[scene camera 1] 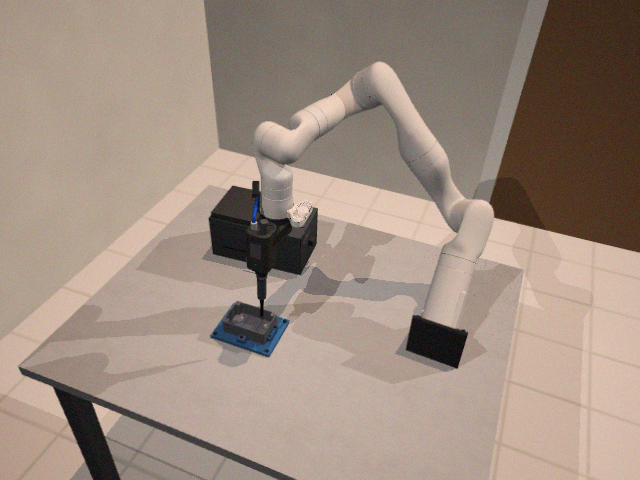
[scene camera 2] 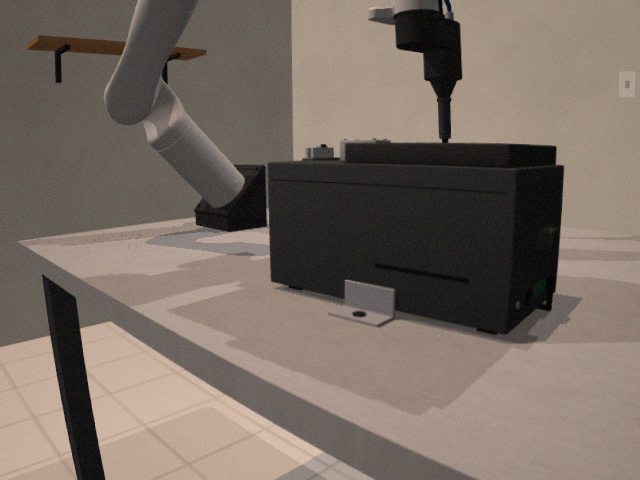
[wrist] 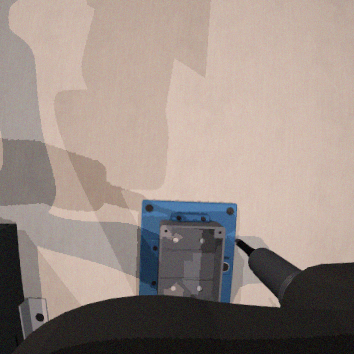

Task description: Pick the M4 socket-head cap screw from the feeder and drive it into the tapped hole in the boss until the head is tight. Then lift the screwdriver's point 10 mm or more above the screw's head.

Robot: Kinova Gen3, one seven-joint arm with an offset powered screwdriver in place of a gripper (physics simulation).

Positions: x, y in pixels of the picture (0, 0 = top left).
Labels:
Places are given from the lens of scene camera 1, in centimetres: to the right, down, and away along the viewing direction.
black feeder (scene camera 1: 290, 257): -9, 5, 159

